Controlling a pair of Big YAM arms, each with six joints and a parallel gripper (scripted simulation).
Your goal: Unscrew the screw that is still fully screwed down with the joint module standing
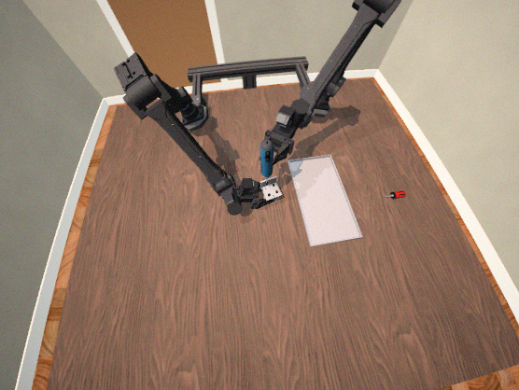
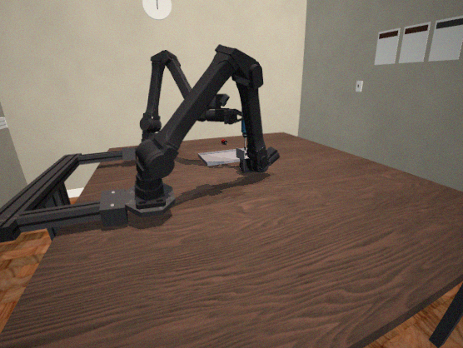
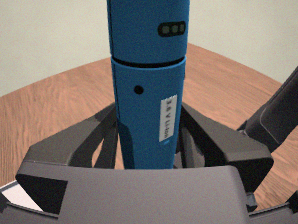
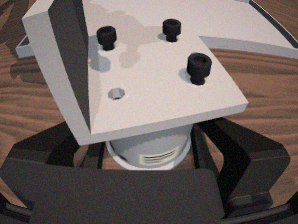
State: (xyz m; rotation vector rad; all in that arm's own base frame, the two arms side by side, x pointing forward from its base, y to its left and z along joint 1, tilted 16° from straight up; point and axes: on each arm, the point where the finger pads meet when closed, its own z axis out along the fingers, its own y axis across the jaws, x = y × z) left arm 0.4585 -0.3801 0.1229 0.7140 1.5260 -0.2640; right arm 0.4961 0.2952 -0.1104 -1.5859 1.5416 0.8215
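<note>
My right hand is 10 mm below the joint module body. Round my right hand: bracket 50 mm above; then flat tray 30 mm ahead, 230 mm to the left, 20 mm below; then small red-handled screwdriver 70 mm ahead, 570 mm to the left, 10 mm below.
</note>
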